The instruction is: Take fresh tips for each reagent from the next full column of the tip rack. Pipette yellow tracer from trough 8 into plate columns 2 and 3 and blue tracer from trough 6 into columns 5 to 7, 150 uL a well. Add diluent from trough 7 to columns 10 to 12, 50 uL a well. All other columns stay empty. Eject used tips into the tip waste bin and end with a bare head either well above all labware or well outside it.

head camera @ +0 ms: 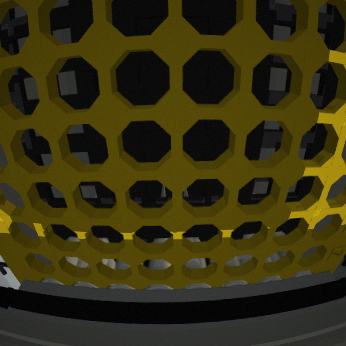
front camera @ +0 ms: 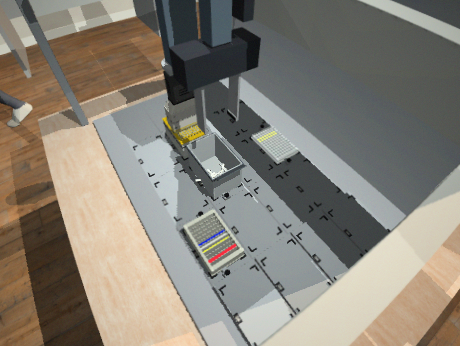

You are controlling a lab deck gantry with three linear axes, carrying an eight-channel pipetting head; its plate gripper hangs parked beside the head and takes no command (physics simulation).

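Note:
The yellow tip rack (front camera: 192, 132) (head camera: 176, 112) stands at the far left. In the head view its near holes are open; pale shapes show through the lowest rows. The pipetting head (front camera: 181, 109) is down at the rack; its nozzle ends are hidden. The plate gripper (front camera: 218, 125) hangs beside the head, fingers apart and empty, near the waste bin (front camera: 227, 185). White used tips (front camera: 216, 170) lie in the bin. The plate (front camera: 281, 148) shows yellow in two neighbouring columns near its far end; the others look pale. The trough block (front camera: 214, 240) shows one blue, one yellow and one red trough.
The bin stands between the tip rack and the trough block, its walls rising above the deck. The plate lies to the right on the dark strip of deck (front camera: 320, 200). A wooden ledge (front camera: 85, 210) runs along the left, with a grey post (front camera: 57, 65) at the back left.

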